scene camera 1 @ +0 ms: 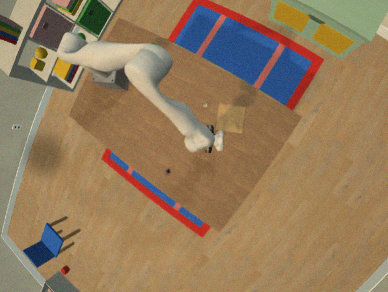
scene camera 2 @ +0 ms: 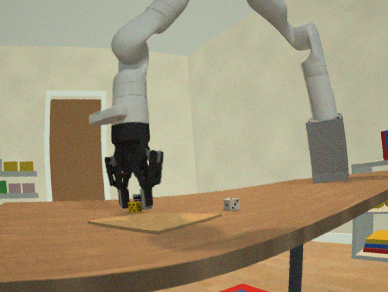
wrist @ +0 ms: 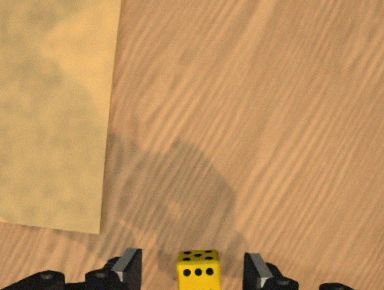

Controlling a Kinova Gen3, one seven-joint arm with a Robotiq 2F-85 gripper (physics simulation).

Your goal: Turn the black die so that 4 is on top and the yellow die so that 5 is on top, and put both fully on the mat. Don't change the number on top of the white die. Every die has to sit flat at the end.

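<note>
The yellow die (scene camera 2: pixel 134 206) (wrist: pixel 198 270) sits flat on the table just off the mat (scene camera 1: pixel 231 119) (scene camera 2: pixel 170 221) (wrist: pixel 55 110), with 6 on top and 5 on the side towards scene camera 2. My gripper (scene camera 1: pixel 209 140) (scene camera 2: pixel 135 204) (wrist: pixel 192 270) points down around it, fingers partly open, with a gap on each side of the die. The black die (scene camera 1: pixel 168 171) (scene camera 2: pixel 137 197) lies farther off on the table, behind the yellow die in scene camera 2; its top number is unreadable. The white die (scene camera 1: pixel 205 105) (scene camera 2: pixel 231 204) sits on the table beside the mat.
The wooden table (scene camera 1: pixel 135 125) (scene camera 2: pixel 280 200) carries the arm's grey base (scene camera 1: pixel 112 80) (scene camera 2: pixel 327 150). Shelves (scene camera 1: pixel 22 70), a green cabinet (scene camera 1: pixel 330 15) and a blue chair (scene camera 1: pixel 40 250) stand around the table, away from the dice.
</note>
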